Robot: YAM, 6 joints.
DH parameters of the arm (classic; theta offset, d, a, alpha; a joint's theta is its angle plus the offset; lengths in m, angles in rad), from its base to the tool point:
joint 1: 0 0.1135 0.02 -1.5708
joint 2: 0 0 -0.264 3.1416
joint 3: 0.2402 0 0.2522 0
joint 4: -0.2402 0 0.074 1.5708
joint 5: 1.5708 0 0 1.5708
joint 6: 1.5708 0.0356 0 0
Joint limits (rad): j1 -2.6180..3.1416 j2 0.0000..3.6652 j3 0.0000..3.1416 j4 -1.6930..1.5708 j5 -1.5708..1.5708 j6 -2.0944..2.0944
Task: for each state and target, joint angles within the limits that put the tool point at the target. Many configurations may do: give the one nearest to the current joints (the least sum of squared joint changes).
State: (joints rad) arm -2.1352 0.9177 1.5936 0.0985 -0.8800 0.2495
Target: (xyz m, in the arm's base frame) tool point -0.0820 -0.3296 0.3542
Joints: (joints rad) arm -1.8948 1.4642 1.2247 0.0108 -0.8698 0.2495
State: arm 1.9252 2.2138 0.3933 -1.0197 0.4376 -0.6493
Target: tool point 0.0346 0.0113 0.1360
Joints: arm 1.3326 2.2880 0.0654 -1.5587 1.0543 -0.6493
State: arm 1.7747 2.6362 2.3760 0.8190 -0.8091 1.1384
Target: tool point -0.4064 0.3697 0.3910
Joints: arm 2.3560 2.5064 2.4705 0.8236 -0.8202 1.1384
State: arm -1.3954 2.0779 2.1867 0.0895 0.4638 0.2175
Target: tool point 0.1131 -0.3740 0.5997
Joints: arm -1.2424 1.9943 2.5186 0.2018 0.3911 0.2175
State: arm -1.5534 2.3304 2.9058 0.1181 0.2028 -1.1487
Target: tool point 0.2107 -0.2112 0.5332
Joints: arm -0.7710 1.5160 2.0254 -0.6540 0.1306 -1.1487
